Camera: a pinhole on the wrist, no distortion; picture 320 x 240 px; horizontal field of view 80.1 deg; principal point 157.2 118.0 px. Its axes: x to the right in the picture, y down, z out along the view. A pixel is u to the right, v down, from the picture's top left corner.
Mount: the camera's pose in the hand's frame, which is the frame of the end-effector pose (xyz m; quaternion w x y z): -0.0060 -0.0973 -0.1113 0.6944 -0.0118 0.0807 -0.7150
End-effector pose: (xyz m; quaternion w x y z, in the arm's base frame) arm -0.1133 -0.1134 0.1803 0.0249 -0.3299 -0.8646 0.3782
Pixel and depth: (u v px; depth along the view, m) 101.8 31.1 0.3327
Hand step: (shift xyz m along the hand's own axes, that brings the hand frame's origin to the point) -0.1102 -0.0305 0.2462
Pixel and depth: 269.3 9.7 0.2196
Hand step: -0.1061 -0.2449 0.1095
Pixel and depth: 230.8 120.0 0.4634
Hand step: 0.0522 -0.3215 0.3282
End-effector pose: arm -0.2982 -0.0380 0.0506 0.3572 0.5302 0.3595 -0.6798
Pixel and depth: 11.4 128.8 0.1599
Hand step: 0.0279 0.0085 0.0569
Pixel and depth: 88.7 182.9 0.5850
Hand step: 0.2746 0.0497 0.4597
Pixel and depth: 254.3 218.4 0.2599
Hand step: 0.1587 -0.2580 0.1145
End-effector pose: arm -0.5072 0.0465 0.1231 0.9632 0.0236 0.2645 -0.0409
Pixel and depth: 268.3 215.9 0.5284
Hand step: 0.3205 -0.4626 0.3449
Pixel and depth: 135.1 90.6 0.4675
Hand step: -0.0105 -0.0881 0.3640
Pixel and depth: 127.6 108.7 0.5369
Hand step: 0.0402 -0.0668 0.4299
